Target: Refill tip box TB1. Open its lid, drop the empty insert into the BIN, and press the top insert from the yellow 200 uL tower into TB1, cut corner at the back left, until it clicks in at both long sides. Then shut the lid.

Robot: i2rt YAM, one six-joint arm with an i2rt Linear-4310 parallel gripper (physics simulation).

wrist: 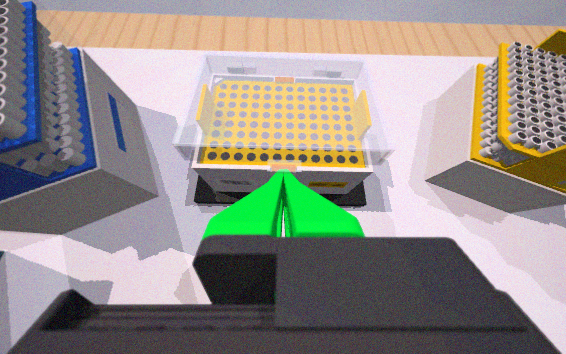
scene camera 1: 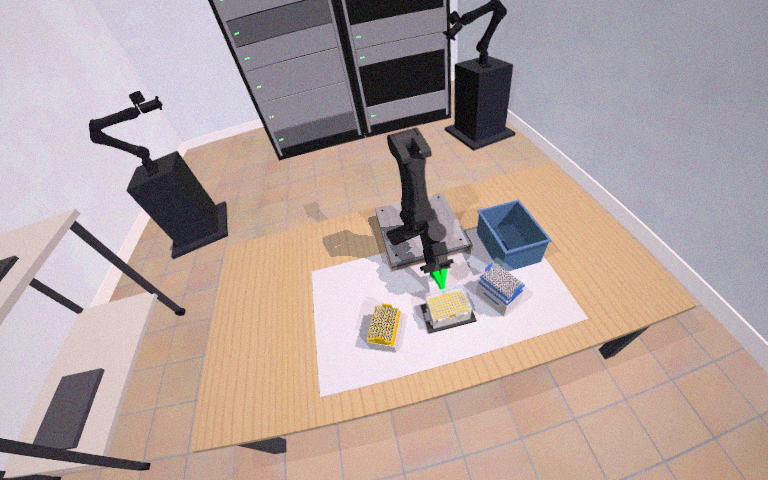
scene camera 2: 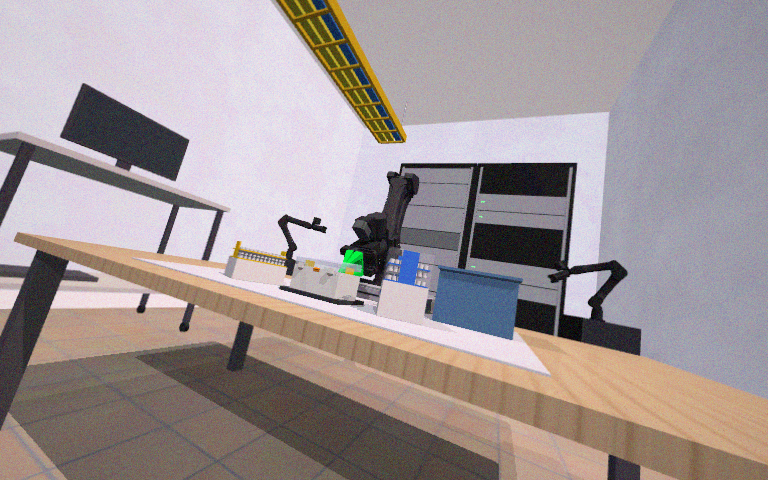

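Tip box TB1 (scene camera 1: 449, 320) (scene camera 2: 322, 281) (wrist: 250, 181) stands on a black base, a yellow insert (scene camera 1: 448, 303) (wrist: 283, 120) with empty holes inside. The clear lid (wrist: 186, 142) lies over it; its near edge appears a little above the near rim, and the front hole row shows below that edge. My gripper (scene camera 1: 442, 287) (scene camera 2: 353, 272) (wrist: 283, 177) is shut and empty, its green tips at the orange clasp on the near long side; contact cannot be told. The yellow tower (scene camera 1: 384, 326) (scene camera 2: 256, 267) (wrist: 532, 100) stands to one side with tip-filled inserts. The blue BIN (scene camera 1: 492, 240) (scene camera 2: 475, 302) stands at the back right.
A blue-insert tower (scene camera 1: 501, 287) (scene camera 2: 402, 297) (wrist: 55, 130) stands between TB1 and the bin, on the opposite side of TB1 from the yellow tower. The boxes stand on a white mat (scene camera 1: 339, 373) on the wooden table (scene camera 1: 254, 339). The arm's base plate (scene camera 1: 390, 226) is behind TB1.
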